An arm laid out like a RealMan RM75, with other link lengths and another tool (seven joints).
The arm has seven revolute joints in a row. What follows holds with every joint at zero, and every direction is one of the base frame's. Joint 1 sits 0.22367 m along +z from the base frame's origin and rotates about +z. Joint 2 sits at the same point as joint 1 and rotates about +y. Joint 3 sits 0.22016 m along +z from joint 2 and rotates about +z. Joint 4 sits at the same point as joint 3 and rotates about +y. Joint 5 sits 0.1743 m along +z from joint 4 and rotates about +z. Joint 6 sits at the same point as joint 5 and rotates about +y. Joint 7 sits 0.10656 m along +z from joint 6 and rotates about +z. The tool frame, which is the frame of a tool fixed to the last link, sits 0.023 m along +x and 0.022 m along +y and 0.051 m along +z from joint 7; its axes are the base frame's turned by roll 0, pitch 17.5 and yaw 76.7 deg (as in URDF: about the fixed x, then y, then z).
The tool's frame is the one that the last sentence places.
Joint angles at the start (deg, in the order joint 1, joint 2, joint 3, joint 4, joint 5, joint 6, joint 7): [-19.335, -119.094, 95.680, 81.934, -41.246, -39.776, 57.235]
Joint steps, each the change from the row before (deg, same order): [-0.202, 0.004, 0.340, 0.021, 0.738, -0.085, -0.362]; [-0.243, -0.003, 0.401, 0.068, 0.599, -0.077, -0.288]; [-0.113, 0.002, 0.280, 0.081, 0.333, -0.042, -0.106]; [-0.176, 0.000, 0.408, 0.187, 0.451, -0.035, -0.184]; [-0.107, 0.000, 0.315, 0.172, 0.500, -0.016, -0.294]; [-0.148, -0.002, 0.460, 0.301, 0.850, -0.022, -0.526]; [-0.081, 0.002, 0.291, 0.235, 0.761, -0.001, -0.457]
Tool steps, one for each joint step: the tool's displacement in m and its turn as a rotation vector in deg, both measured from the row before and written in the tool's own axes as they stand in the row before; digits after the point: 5 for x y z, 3 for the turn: [0.00080, -0.00007, 0.00106, -0.436, 0.023, 0.449]; [0.00128, -0.00077, 0.00118, -0.321, 0.129, 0.537]; [0.00098, -0.00047, 0.00068, -0.190, 0.101, 0.392]; [0.00144, -0.00123, 0.00087, -0.168, 0.134, 0.584]; [0.00088, -0.00078, 0.00057, -0.164, 0.013, 0.392]; [0.00113, -0.00122, 0.00071, -0.247, -0.053, 0.578]; [0.00039, -0.00067, 0.00032, -0.222, -0.165, 0.404]
